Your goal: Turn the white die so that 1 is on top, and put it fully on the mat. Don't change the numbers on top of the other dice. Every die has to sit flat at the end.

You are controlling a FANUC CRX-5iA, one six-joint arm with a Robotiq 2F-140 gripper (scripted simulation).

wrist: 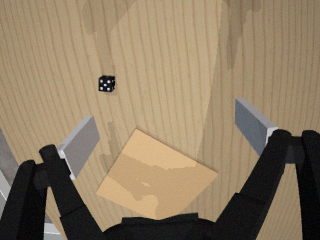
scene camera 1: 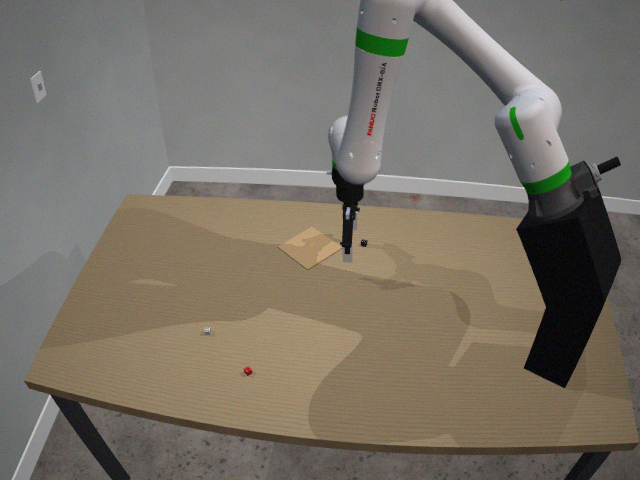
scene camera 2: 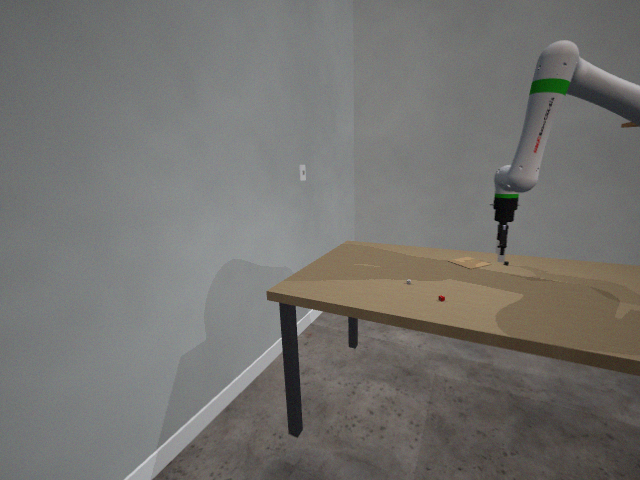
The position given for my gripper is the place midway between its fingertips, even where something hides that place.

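A tan mat (scene camera 1: 309, 248) is visible; the wrist view shows the mat (wrist: 150, 177) too. Also visible: my gripper (scene camera 1: 350, 244), with the wrist view showing the gripper (wrist: 164, 119) as well.
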